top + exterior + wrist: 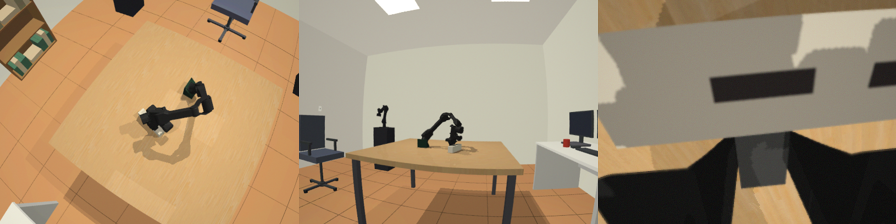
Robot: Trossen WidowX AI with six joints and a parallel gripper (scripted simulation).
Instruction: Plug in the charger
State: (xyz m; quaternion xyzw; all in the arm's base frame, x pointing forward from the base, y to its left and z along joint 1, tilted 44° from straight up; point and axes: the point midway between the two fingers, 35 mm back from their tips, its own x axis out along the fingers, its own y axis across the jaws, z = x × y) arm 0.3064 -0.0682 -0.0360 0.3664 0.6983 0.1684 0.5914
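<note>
Now: the black two-prong charger 2 cm ahead of my gripper tip, 1 cm to the right of it and 1 cm above it.
</note>
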